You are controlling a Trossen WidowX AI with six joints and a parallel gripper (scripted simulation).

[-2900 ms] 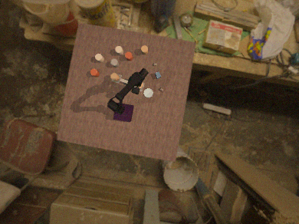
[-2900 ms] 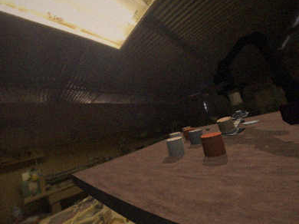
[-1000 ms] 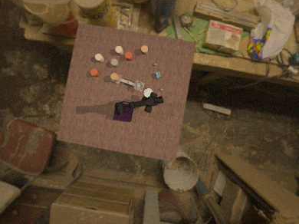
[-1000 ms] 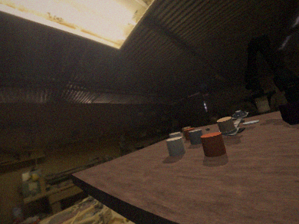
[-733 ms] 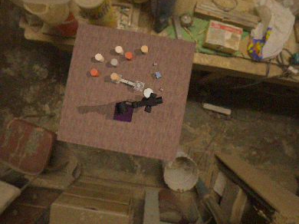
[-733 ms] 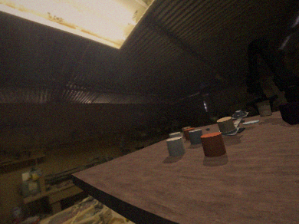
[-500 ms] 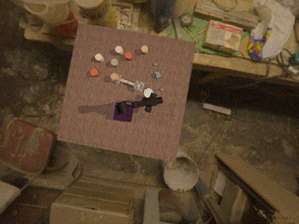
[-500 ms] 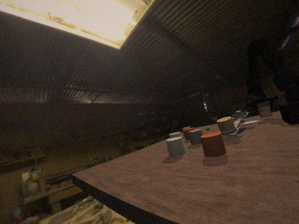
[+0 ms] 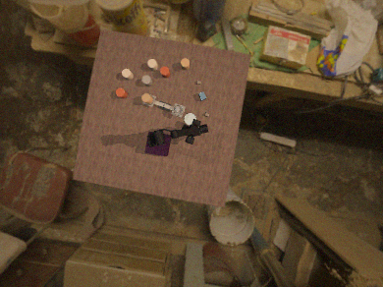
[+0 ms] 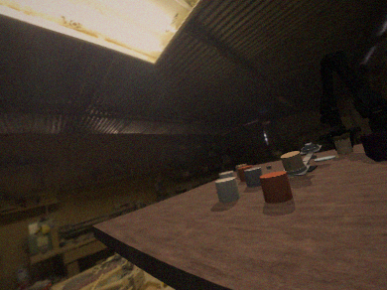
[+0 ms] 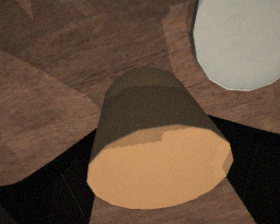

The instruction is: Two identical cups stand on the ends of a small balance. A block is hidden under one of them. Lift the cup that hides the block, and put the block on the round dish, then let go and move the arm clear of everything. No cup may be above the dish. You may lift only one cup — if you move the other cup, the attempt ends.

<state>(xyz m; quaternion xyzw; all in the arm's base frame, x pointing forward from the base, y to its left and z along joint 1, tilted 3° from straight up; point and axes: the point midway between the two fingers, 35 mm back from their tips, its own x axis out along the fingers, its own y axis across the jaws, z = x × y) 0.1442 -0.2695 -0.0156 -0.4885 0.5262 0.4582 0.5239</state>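
Right now my gripper tip is 16 cm to the right of the grey block, 13 cm short of it and 6 cm below it. Also, from my gripper tip: white round dish (10 cm ahead, 5 cm to the left, 2 cm below); balance beam (28 cm to the left, 15 cm ahead, 1 cm above); small blue block (30 cm ahead, 1 cm below).
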